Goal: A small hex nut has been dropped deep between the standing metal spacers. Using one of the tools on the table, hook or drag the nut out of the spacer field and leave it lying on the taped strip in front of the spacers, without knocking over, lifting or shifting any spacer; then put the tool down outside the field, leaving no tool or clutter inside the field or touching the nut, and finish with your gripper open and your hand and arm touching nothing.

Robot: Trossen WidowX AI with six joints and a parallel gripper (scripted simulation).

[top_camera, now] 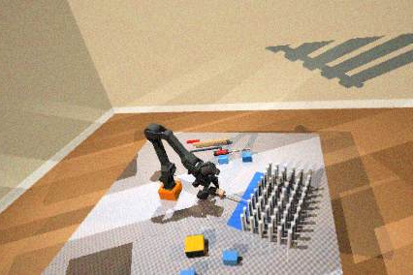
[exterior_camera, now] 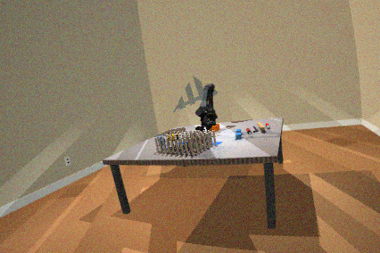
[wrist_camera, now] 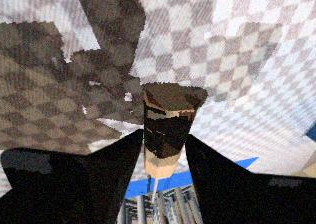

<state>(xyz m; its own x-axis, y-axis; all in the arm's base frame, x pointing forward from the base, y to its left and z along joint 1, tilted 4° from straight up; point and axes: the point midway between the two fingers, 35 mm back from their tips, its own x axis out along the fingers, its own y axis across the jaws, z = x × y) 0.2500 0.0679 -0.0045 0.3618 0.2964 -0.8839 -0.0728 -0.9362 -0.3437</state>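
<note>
Now: the wooden-handled rod 110 mm ahead of my gripper tip and 10 mm to the right of it. Round my gripper tip: yellow block: 330 mm to the right, 40 mm ahead; then blue taped strip: 180 mm ahead, 30 mm to the left, 20 mm below.
</note>
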